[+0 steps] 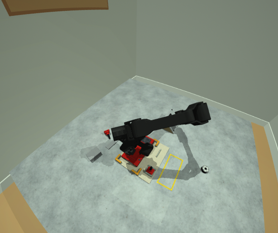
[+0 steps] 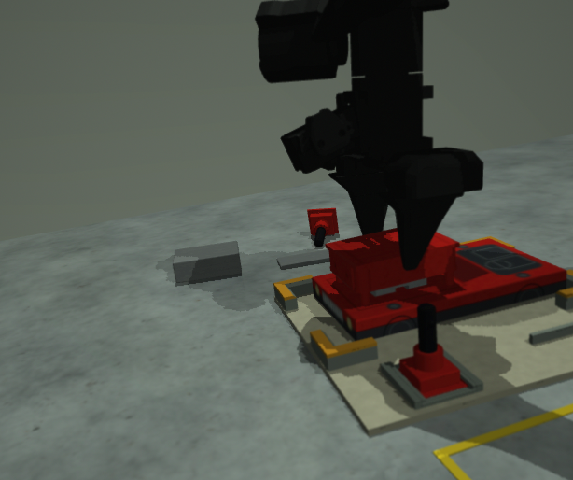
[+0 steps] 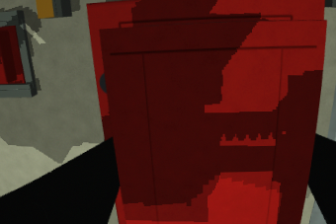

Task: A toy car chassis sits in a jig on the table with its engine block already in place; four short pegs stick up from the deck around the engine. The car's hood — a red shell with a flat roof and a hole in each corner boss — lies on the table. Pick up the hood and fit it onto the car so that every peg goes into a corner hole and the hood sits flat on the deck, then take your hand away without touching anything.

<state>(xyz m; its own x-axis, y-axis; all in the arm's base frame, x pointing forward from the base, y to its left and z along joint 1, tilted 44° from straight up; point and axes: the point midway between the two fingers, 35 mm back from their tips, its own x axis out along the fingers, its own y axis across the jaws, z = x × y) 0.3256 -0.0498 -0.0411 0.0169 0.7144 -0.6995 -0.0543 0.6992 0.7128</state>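
The red hood lies right at my gripper tip. The rest, counted from my gripper tip: small wheel 390 mm to the left, 150 mm behind, 40 mm below; grey strip 160 mm to the right, 50 mm below, 10 mm ahead; engine block 30 mm below.
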